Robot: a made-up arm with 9 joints.
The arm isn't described. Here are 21 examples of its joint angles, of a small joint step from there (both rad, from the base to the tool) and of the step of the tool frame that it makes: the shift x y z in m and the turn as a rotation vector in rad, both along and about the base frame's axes.
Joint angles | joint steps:
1: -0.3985 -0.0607 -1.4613 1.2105 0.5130 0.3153 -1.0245 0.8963 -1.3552 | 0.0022 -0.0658 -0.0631 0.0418 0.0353 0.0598 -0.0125 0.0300 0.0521
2: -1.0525 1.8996 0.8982 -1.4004 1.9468 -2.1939 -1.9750 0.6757 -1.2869 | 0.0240 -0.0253 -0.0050 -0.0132 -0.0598 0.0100 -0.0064 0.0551 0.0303
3: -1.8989 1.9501 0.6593 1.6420 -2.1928 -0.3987 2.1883 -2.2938 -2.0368 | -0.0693 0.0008 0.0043 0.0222 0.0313 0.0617 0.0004 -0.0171 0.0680
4: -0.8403 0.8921 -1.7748 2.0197 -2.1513 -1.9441 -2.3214 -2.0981 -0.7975 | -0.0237 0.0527 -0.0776 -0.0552 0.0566 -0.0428 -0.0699 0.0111 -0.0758
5: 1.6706 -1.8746 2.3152 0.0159 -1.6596 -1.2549 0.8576 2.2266 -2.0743 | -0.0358 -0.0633 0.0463 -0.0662 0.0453 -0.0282 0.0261 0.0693 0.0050
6: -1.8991 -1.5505 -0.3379 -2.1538 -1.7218 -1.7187 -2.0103 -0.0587 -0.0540 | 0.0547 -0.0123 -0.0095 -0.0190 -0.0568 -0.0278 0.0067 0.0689 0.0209
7: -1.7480 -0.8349 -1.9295 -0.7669 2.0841 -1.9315 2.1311 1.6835 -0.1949 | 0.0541 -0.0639 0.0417 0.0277 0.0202 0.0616 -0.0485 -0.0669 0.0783
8: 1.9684 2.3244 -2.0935 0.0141 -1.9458 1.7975 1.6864 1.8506 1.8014 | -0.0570 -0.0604 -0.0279 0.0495 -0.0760 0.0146 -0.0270 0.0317 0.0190
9: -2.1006 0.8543 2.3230 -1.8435 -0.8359 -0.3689 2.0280 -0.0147 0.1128 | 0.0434 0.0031 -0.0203 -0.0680 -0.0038 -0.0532 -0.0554 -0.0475 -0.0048
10: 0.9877 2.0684 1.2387 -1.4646 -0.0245 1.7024 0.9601 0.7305 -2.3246 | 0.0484 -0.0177 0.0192 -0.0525 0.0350 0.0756 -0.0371 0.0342 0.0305
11: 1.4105 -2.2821 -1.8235 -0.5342 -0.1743 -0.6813 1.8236 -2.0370 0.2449 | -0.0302 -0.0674 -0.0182 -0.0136 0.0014 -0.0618 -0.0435 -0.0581 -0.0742
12: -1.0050 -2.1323 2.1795 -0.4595 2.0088 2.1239 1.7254 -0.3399 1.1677 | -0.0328 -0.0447 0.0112 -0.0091 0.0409 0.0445 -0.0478 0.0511 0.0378
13: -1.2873 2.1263 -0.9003 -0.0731 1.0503 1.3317 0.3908 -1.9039 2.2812 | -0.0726 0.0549 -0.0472 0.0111 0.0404 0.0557 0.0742 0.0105 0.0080
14: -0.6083 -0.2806 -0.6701 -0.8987 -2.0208 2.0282 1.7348 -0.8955 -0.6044 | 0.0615 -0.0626 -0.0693 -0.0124 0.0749 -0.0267 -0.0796 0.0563 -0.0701
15: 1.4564 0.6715 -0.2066 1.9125 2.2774 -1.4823 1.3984 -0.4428 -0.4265 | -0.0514 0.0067 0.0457 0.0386 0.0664 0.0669 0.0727 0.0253 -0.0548
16: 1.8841 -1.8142 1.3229 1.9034 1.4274 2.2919 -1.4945 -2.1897 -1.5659 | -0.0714 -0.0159 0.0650 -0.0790 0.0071 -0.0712 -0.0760 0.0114 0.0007
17: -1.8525 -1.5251 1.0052 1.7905 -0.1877 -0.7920 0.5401 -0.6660 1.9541 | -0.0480 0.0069 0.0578 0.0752 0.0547 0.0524 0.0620 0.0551 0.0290
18: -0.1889 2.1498 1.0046 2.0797 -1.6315 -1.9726 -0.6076 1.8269 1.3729 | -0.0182 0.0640 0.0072 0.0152 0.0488 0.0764 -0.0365 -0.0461 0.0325
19: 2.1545 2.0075 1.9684 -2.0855 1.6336 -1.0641 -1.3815 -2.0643 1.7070 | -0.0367 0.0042 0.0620 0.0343 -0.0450 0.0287 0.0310 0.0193 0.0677
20: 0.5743 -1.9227 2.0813 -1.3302 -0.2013 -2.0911 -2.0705 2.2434 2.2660 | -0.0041 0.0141 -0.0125 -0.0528 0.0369 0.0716 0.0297 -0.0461 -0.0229
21: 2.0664 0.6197 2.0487 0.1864 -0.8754 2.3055 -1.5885 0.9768 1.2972 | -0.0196 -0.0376 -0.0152 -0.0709 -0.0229 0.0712 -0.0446 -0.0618 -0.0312
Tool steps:
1: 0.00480 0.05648 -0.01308 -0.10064 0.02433 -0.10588
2: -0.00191 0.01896 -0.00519 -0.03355 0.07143 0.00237
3: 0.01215 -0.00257 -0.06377 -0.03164 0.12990 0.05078
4: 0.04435 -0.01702 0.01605 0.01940 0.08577 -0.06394
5: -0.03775 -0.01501 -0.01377 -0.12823 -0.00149 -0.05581
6: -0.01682 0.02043 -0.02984 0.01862 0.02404 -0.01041
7: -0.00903 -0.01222 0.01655 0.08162 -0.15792 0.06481
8: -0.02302 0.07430 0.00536 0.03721 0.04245 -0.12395
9: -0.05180 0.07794 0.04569 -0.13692 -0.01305 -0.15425
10: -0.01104 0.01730 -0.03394 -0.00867 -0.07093 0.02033
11: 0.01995 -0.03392 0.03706 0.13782 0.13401 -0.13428
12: 0.02116 0.03357 0.02606 -0.01401 -0.04808 0.03783
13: 0.05648 -0.07667 0.06805 0.19514 0.01951 -0.08758
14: -0.03942 -0.05125 -0.06325 -0.09840 0.12991 0.03599
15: -0.09928 -0.01462 0.02019 -0.00693 -0.09376 -0.08818
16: -0.06197 0.02466 -0.01596 -0.08565 -0.03995 0.07044
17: -0.12760 0.04647 0.02456 0.06628 0.21469 -0.21461
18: -0.02062 0.04862 0.02716 0.07331 0.07815 -0.06219
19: -0.07474 0.01829 0.06176 0.15088 0.10191 0.11056
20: -0.00819 -0.02042 -0.01159 0.00743 -0.01283 -0.01789
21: 0.02605 -0.02937 0.04318 0.04891 0.10293 0.02044
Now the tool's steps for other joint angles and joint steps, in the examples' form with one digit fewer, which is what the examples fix.
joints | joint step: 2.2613 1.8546 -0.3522 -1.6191 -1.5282 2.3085 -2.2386 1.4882 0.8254 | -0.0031 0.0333 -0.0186 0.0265 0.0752 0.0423 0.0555 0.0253 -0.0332
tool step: 0.0026 0.0061 -0.0025 -0.1426 -0.1304 0.0222
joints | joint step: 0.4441 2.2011 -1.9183 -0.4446 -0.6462 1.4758 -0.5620 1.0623 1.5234 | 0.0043 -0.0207 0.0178 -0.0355 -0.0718 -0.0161 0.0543 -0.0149 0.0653
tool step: -0.0495 0.0334 0.0171 -0.0856 0.0040 -0.1314
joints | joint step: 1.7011 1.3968 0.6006 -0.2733 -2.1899 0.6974 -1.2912 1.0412 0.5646 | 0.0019 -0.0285 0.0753 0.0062 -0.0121 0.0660 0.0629 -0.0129 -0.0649
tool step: 0.0367 0.0539 0.0782 0.1911 -0.0704 -0.0477
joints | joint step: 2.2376 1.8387 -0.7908 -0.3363 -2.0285 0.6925 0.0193 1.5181 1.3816 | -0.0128 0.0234 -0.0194 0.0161 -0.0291 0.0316 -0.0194 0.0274 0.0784
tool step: -0.0314 -0.0133 0.0071 0.0292 0.1041 0.0286
